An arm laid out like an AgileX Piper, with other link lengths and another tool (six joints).
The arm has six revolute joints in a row. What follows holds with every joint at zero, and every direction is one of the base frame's.
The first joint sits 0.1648 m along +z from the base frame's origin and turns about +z.
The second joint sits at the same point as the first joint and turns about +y.
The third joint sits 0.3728 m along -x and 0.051 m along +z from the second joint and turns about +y.
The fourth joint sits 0.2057 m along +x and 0.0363 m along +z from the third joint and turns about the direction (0.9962, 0, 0.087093).
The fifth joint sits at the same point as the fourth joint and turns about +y.
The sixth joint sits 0.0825 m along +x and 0.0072 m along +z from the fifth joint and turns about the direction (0.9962, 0, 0.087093).
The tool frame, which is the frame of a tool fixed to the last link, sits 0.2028 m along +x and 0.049 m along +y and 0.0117 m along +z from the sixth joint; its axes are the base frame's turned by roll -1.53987, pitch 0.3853 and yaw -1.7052 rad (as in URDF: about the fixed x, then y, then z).
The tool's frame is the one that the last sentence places.
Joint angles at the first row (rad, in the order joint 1, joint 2, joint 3, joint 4, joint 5, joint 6):
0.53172, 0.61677, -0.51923, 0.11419, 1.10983, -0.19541
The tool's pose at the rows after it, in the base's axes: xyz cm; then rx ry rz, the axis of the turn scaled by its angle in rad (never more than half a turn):
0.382 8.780 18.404 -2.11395 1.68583 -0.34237
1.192 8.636 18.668 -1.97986 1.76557 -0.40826
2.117 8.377 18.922 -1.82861 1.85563 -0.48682
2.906 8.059 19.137 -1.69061 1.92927 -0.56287
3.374 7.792 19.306 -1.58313 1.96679 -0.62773
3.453 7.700 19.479 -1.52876 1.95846 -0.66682
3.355 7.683 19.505 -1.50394 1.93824 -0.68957
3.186 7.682 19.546 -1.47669 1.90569 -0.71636
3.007 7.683 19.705 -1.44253 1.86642 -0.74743
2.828 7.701 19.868 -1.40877 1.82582 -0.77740
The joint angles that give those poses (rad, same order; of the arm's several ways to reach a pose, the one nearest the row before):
0.46942, 0.55040, -0.51924, 0.11423, 1.11012, -0.19444
0.36098, 0.48630, -0.51926, 0.11423, 1.11074, -0.19445
0.23370, 0.42159, -0.51925, 0.11422, 1.11140, -0.19444
0.11821, 0.36379, -0.51923, 0.11423, 1.11206, -0.19445
0.03686, 0.30801, -0.51841, 0.11424, 1.11275, -0.19360
0.01011, 0.26188, -0.51844, 0.11424, 1.11276, -0.19175
0.00527, 0.22625, -0.51590, 0.11426, 1.11276, -0.19176
0.00527, 0.17964, -0.51296, 0.11426, 1.11272, -0.19177
0.00527, 0.12582, -0.51297, 0.11425, 1.11339, -0.19078
0.00526, 0.07240, -0.51296, 0.11500, 1.11336, -0.19080

